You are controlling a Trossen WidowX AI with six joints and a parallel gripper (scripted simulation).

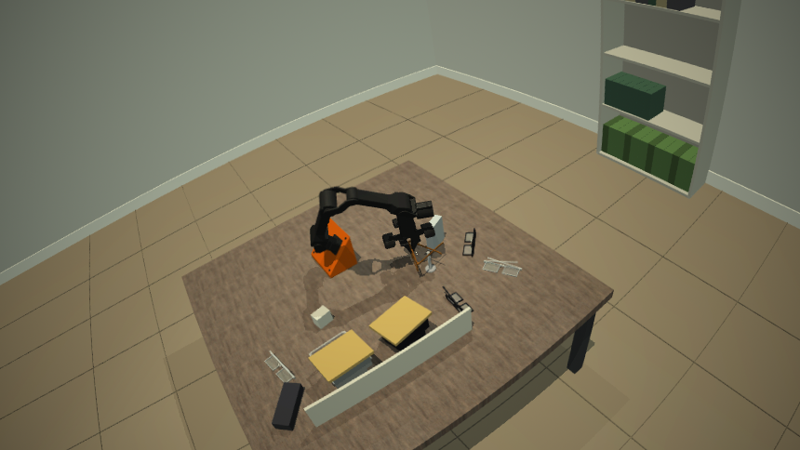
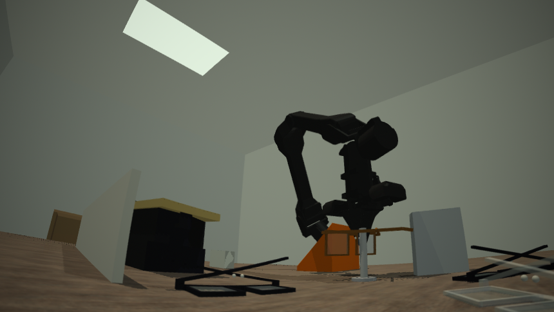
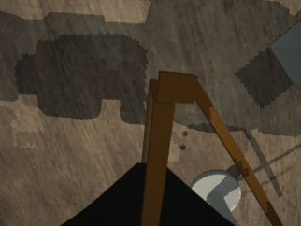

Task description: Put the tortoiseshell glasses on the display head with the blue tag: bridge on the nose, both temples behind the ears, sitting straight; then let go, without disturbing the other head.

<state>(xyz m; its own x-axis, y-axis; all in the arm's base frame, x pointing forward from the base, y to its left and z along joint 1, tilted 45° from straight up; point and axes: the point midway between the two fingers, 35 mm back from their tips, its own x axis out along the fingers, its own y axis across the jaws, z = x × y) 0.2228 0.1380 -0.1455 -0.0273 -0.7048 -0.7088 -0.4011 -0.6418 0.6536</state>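
The post lies 70 mm ahead of my gripper tip, 40 mm below it and 30 mm to the left of it. Round my gripper tip: white cube: 420 mm to the right, 30 mm below, 10 mm ahead; then black head: 250 mm to the right, 250 mm ahead; then grey block: 140 mm to the left, 30 mm behind.
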